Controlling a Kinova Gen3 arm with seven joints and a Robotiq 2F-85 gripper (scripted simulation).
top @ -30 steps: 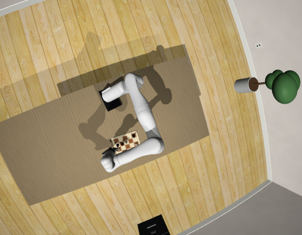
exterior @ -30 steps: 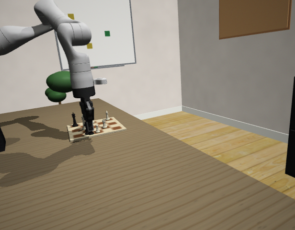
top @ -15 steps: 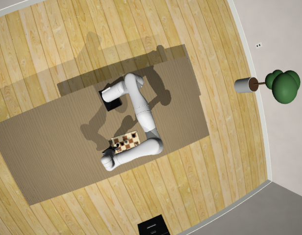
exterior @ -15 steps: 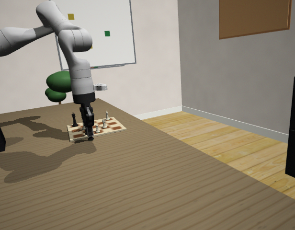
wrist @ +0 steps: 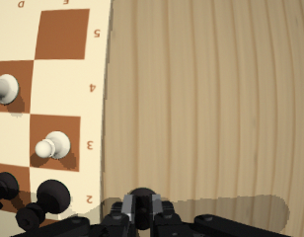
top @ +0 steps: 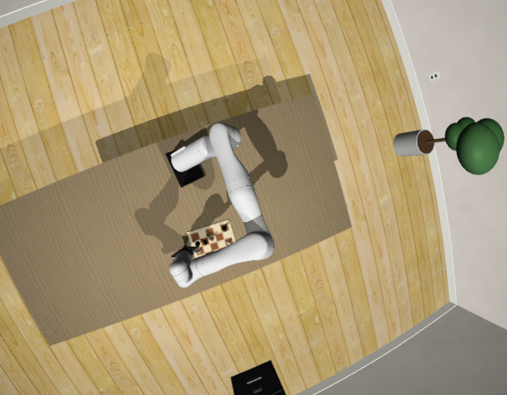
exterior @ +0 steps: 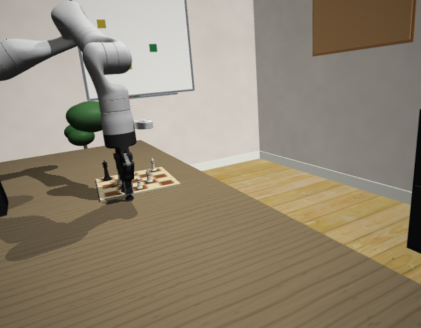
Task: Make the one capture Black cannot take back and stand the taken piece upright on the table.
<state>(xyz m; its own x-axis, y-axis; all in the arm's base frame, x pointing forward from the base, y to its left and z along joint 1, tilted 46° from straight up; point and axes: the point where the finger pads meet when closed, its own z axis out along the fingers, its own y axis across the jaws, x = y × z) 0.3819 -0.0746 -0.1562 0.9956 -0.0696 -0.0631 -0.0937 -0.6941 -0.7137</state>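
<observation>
Right now my hand is 10 mm above the black pawn. The rest, counted from my hand: tall black piece 220 mm to the left; tall white piece 20 mm ahead, 140 mm to the left; chessboard 60 mm ahead, 130 mm to the left, 30 mm below.
</observation>
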